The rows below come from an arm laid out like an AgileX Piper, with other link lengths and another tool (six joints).
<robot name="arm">
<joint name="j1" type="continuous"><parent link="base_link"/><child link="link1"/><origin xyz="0 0 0.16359" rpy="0 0 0"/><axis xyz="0 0 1"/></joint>
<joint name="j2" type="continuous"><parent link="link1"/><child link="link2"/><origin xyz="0 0 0" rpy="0 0 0"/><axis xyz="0 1 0"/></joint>
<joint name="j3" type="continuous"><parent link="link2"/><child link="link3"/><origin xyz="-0.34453 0 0.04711" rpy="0 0 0"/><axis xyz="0 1 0"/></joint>
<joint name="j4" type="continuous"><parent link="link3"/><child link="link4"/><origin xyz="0.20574 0 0.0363" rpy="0 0 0"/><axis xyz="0.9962 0 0.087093"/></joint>
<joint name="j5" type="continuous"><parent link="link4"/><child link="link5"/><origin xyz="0 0 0" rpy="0 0 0"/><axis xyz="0 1 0"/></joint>
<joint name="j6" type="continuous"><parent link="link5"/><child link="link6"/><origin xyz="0.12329 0 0.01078" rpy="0 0 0"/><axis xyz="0.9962 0 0.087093"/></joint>
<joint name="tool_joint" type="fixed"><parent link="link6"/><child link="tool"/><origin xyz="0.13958 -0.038 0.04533" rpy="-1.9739 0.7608 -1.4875"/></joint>
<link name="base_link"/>
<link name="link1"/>
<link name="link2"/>
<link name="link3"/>
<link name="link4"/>
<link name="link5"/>
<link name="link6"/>
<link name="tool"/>
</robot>
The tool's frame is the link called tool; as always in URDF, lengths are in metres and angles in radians. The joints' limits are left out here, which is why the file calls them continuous.
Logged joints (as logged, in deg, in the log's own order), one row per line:
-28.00, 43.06, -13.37, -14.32, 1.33, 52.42
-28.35, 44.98, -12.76, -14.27, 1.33, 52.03
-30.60, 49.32, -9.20, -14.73, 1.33, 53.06
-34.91, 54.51, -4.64, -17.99, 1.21, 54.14
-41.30, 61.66, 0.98, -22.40, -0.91, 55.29
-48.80, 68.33, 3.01, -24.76, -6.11, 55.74
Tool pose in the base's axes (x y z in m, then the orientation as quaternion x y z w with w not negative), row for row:
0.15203, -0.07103, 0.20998, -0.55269, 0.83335, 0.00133, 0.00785
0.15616, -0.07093, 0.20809, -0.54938, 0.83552, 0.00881, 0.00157
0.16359, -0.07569, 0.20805, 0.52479, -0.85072, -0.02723, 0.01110
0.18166, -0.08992, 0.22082, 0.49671, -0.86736, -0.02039, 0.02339
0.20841, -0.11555, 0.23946, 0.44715, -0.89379, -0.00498, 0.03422
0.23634, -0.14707, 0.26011, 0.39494, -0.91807, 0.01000, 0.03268
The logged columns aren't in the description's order. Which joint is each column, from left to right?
Columns, left to right: j3, j2, j6, j4, j1, j5.
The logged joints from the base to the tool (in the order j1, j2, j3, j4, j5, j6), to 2 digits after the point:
1.33, 43.06, -28.00, -14.32, 52.42, -13.37
1.33, 44.98, -28.35, -14.27, 52.03, -12.76
1.33, 49.32, -30.60, -14.73, 53.06, -9.20
1.21, 54.51, -34.91, -17.99, 54.14, -4.64
-0.91, 61.66, -41.30, -22.40, 55.29, 0.98
-6.11, 68.33, -48.80, -24.76, 55.74, 3.01

